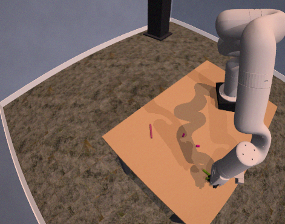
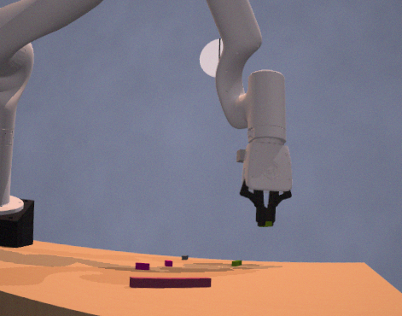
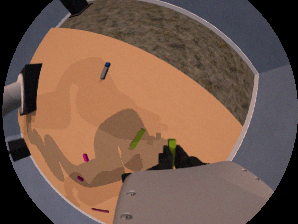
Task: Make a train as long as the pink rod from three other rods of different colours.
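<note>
Right now my hand is 190 mm past the grey rod, 100 mm above it and 80 mm to the right of it. Also, from my hand: blue rod: 190 mm behind, 110 mm to the left, 100 mm below; then pink rod: 420 mm to the right, 100 mm below, 70 mm behind.
</note>
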